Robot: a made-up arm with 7 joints. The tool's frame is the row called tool. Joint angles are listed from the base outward.
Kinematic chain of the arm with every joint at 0, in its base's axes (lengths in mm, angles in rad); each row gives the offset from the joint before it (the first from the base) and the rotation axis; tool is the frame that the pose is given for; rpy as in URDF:
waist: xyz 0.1 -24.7 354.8 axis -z
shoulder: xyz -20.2 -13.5 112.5 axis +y
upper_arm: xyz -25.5 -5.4 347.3 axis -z
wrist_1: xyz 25.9 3 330 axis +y
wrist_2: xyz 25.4 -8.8 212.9 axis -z
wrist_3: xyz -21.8 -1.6 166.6 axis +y
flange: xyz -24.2 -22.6 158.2 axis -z
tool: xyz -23.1 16.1 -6 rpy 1.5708 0 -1.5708
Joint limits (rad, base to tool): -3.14..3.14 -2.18..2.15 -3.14..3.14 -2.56..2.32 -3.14..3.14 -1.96..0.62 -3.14..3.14
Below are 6 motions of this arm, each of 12 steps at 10 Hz.
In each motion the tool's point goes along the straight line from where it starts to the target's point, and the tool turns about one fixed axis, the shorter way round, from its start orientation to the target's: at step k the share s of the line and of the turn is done. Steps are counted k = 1, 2, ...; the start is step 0. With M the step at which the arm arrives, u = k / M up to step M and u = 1 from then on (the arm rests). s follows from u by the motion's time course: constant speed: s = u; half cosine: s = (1 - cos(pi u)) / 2; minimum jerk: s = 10 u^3 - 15 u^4 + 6 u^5.
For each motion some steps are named. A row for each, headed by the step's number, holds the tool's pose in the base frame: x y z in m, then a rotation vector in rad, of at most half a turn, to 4 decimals.
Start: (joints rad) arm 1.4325 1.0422 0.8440 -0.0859 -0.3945 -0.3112 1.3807
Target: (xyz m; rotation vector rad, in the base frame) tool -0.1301 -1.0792 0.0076 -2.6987 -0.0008 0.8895
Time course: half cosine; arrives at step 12
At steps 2, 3, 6, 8, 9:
2: 0.1227 -0.9812 1.0755 2.0935 1.0142 1.3929
3: 0.1012 -0.9895 0.9846 2.2732 0.9707 1.2442
6: 0.0054 -1.0267 0.5799 2.9330 0.6797 0.4282
8: -0.0624 -1.0529 0.2937 -3.0061 -0.3532 0.2669
9: -0.0904 -1.0638 0.1752 -2.8987 -0.2038 0.5383

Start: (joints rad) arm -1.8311 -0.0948 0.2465 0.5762 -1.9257 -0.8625 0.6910
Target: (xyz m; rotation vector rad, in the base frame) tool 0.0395 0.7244 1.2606 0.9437 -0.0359 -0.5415
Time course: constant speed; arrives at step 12
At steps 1, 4, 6, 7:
1: 0.1917 0.2277 1.4836 1.1068 1.4357 -0.2163
4: 0.1502 0.3632 1.4228 1.0990 1.0330 -0.3260
6: 0.1225 0.4535 1.3822 1.0777 0.7646 -0.3901
7: 0.1087 0.4986 1.3620 1.0625 0.6306 -0.4195

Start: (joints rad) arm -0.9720 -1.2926 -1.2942 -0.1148 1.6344 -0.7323 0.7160
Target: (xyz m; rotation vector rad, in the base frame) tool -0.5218 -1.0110 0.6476 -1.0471 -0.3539 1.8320
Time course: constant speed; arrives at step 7
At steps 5, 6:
5: -0.5678 -1.0007 0.6430 -1.3867 -0.1148 1.6707
6: -0.5448 -1.0058 0.6453 -1.2203 -0.2355 1.7574

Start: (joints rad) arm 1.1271 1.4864 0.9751 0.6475 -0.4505 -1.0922 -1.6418
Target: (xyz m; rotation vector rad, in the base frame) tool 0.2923 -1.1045 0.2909 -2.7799 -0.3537 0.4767
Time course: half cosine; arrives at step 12
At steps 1, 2, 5, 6, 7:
1: 0.2304 -1.0780 0.5767 1.2915 -0.3851 -2.0031
2: 0.2336 -1.0794 0.5622 1.4127 -0.3564 -1.9810
5: 0.2527 -1.0876 0.4739 2.1339 -0.1528 -1.7419
6: 0.2608 -1.0910 0.4363 2.4264 -0.0504 -1.5808
7: 0.2690 -1.0945 0.3987 2.7040 0.0611 -1.3812

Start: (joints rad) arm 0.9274 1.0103 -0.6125 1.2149 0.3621 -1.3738 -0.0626
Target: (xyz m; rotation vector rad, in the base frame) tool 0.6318 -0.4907 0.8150 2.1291 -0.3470 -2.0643
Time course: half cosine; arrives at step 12
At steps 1, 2, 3, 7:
1: 0.6914 -0.6094 0.7958 0.8382 -0.6952 -1.8551
2: 0.6884 -0.6034 0.7968 0.9005 -0.6841 -1.8759
3: 0.6836 -0.5938 0.7983 1.0005 -0.6652 -1.9071
7: 0.6543 -0.5355 0.8078 1.6279 -0.5130 -2.0406

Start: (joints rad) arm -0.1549 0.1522 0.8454 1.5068 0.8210 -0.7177 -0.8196
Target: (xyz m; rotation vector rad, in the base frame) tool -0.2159 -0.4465 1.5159 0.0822 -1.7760 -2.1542
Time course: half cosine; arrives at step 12
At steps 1, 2, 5, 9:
1: 0.4902 -0.2693 1.2212 0.1006 -0.4940 -1.6801
2: 0.4543 -0.2783 1.2361 0.1005 -0.5540 -1.7128
5: 0.2362 -0.3330 1.3272 0.0981 -0.9298 -1.8940
9: -0.1107 -0.4201 1.4720 0.0874 -1.5706 -2.1101

